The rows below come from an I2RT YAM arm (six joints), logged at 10 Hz.
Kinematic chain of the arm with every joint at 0, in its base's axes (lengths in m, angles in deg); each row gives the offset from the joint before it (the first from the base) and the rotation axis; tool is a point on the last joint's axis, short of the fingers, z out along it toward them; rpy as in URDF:
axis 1: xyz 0 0 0.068 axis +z
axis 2: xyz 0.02 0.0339 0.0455 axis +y
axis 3: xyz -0.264 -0.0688 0 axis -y
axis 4: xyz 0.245 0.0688 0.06 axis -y
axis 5: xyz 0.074 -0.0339 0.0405 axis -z
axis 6: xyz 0.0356 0 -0.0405 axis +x
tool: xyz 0 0 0 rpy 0 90 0
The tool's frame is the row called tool.
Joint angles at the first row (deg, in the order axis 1, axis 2, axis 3, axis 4, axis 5, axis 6):
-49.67, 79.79, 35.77, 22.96, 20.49, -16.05
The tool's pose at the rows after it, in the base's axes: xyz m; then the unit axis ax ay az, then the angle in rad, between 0 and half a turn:
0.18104, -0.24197, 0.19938, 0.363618, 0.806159, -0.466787, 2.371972
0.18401, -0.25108, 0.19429, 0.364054, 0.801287, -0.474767, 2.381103
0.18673, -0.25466, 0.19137, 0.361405, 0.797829, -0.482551, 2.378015
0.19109, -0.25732, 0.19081, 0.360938, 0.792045, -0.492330, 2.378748
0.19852, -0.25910, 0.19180, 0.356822, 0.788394, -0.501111, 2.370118
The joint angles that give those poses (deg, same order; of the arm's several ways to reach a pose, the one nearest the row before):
-50.76, 83.57, 36.93, 25.02, 21.12, -16.64
-51.35, 86.54, 37.95, 27.42, 21.58, -17.37
-51.33, 88.16, 38.22, 29.67, 21.98, -18.00
-50.89, 89.49, 38.89, 31.20, 23.20, -18.44
-49.98, 90.85, 39.94, 32.64, 24.23, -18.92

